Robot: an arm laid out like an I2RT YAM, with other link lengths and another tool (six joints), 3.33 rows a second.
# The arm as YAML. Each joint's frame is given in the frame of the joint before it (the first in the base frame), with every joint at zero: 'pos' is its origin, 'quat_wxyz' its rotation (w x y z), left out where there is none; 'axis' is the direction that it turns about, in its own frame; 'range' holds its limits. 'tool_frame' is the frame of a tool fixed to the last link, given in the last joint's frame.
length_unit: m
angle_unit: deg
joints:
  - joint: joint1
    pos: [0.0, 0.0, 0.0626]
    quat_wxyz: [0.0, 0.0, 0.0, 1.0]
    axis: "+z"
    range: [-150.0, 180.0]
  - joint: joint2
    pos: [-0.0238, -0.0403, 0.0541]
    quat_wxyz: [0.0, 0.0, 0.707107, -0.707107]
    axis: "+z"
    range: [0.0, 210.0]
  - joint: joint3
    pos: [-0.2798, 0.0, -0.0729]
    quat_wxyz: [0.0, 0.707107, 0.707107, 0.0]
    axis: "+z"
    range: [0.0, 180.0]
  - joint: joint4
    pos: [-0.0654, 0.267, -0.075]
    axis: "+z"
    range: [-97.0, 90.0]
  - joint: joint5
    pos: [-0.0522, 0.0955, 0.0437]
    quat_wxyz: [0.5, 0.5, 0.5, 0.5]
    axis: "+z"
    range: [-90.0, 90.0]
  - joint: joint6
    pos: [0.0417, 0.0, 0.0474]
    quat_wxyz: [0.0, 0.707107, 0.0, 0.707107]
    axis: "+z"
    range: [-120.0, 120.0]
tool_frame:
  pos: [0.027, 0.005, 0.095]
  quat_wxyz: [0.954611, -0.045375, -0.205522, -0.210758]
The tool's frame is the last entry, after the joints.
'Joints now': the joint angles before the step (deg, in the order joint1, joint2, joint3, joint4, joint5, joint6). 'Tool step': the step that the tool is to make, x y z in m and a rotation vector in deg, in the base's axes. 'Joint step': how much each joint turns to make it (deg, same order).
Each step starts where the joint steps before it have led.
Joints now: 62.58 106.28 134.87 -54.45 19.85 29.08
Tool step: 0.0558 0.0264 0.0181 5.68 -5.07 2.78
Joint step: -5.39 8.44 9.20 8.02 -7.03 -4.60
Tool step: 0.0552 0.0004 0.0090 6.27 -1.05 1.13
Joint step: -6.36 6.34 6.90 5.00 -7.95 0.91
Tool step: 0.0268 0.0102 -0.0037 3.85 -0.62 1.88
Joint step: -2.39 3.90 1.98 5.20 -4.55 1.26
